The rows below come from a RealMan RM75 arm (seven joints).
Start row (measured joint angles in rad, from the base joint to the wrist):
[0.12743 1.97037 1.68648 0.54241 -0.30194 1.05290 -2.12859]
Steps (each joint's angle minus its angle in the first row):
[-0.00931 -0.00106 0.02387 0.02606 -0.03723 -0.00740 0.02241]
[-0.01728 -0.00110 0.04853 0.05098 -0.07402 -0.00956 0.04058]
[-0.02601 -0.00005 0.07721 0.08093 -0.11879 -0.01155 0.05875]
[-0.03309 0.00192 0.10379 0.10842 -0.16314 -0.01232 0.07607]
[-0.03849 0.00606 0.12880 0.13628 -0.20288 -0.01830 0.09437]
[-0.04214 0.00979 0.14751 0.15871 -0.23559 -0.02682 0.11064]
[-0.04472 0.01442 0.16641 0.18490 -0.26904 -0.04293 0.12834]
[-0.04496 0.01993 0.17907 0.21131 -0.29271 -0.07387 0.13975]
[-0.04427 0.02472 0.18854 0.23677 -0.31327 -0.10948 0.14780]
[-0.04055 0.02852 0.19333 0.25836 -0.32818 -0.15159 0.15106]
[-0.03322 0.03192 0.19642 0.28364 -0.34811 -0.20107 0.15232]
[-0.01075 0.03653 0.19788 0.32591 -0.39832 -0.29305 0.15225]
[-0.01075 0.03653 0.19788 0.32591 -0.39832 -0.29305 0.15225]
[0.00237 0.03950 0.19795 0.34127 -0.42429 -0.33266 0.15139]
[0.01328 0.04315 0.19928 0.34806 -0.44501 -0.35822 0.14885]
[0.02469 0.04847 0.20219 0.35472 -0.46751 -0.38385 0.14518]
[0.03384 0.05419 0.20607 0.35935 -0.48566 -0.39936 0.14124]
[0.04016 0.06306 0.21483 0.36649 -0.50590 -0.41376 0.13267]
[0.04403 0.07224 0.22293 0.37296 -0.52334 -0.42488 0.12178]
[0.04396 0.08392 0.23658 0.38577 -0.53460 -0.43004 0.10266]
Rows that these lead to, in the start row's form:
[0.11812 1.96931 1.71035 0.56847 -0.33917 1.04550 -2.10618]
[0.11015 1.96927 1.73501 0.59339 -0.37596 1.04334 -2.08801]
[0.10142 1.97032 1.76369 0.62334 -0.42073 1.04135 -2.06984]
[0.09434 1.97229 1.79027 0.65083 -0.46508 1.04058 -2.05252]
[0.08894 1.97643 1.81528 0.67869 -0.50482 1.03460 -2.03422]
[0.08529 1.98016 1.83399 0.70112 -0.53753 1.02608 -2.01795]
[0.08271 1.98479 1.85289 0.72731 -0.57098 1.00997 -2.00025]
[0.08247 1.99030 1.86555 0.75372 -0.59465 0.97903 -1.98884]
[0.08316 1.99509 1.87502 0.77918 -0.61521 0.94342 -1.98079]
[0.08688 1.99889 1.87981 0.80077 -0.63012 0.90131 -1.97753]
[0.09421 2.00229 1.88290 0.82605 -0.65005 0.85183 -1.97627]
[0.11668 2.00690 1.88436 0.86832 -0.70026 0.75985 -1.97634]
[0.11668 2.00690 1.88436 0.86832 -0.70026 0.75985 -1.97634]
[0.12980 2.00987 1.88443 0.88368 -0.72623 0.72024 -1.97720]
[0.14071 2.01352 1.88576 0.89047 -0.74695 0.69468 -1.97974]
[0.15212 2.01884 1.88867 0.89713 -0.76945 0.66905 -1.98341]
[0.16127 2.02456 1.89255 0.90176 -0.78760 0.65354 -1.98735]
[0.16759 2.03343 1.90131 0.90890 -0.80784 0.63914 -1.99592]
[0.17146 2.04261 1.90941 0.91537 -0.82528 0.62802 -2.00681]
[0.17139 2.05429 1.92306 0.92818 -0.83654 0.62286 -2.02593]

